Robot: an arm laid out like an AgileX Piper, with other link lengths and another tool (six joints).
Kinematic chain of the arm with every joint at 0, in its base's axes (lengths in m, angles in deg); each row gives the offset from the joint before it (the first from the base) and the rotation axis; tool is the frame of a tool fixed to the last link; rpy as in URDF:
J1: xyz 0 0 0.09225 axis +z
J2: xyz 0 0 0 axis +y
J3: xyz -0.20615 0 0.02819 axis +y
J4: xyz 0.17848 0 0.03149 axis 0.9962 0 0.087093
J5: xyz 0 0 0 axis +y
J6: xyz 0.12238 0 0.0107 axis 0.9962 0 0.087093
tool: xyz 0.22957 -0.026 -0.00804 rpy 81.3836 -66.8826 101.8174
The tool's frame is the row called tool.
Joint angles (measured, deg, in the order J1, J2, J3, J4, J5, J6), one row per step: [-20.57, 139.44, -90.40, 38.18, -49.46, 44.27]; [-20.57, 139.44, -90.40, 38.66, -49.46, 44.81]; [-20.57, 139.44, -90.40, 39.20, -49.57, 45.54]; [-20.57, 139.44, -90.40, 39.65, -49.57, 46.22]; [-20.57, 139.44, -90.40, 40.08, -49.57, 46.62]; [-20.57, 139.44, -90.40, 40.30, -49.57, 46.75]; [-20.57, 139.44, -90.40, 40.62, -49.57, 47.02]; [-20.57, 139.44, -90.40, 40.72, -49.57, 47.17]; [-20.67, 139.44, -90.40, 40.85, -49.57, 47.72]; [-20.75, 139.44, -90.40, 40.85, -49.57, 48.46]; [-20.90, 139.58, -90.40, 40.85, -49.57, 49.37]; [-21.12, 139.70, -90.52, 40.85, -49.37, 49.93]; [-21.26, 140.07, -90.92, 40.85, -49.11, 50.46]
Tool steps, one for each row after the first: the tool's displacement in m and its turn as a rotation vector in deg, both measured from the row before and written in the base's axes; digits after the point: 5 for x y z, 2 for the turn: [-0.00113, -0.00098, -0.00073, 0.68, -0.53, -0.35]; [-0.00140, -0.00132, -0.00019, 0.77, -0.75, -0.44]; [-0.00100, -0.00084, -0.00063, 0.74, -0.63, -0.33]; [-0.00107, -0.00089, -0.00069, 0.55, -0.41, -0.31]; [-0.00058, -0.00048, -0.00038, 0.23, -0.16, -0.16]; [-0.00081, -0.00067, -0.00053, 0.39, -0.29, -0.23]; [-0.00022, -0.00018, -0.00014, 0.16, -0.14, -0.07]; [-0.00078, -0.00105, -0.00006, 0.44, -0.46, -0.21]; [-0.00019, -0.00049, 0.00027, 0.47, -0.57, -0.11]; [-0.00068, -0.00105, -0.00120, 0.63, -0.57, -0.18]; [-0.00063, -0.00144, -0.00123, 0.49, -0.33, -0.15]; [0.00050, -0.00076, -0.00209, 0.50, -0.30, -0.04]
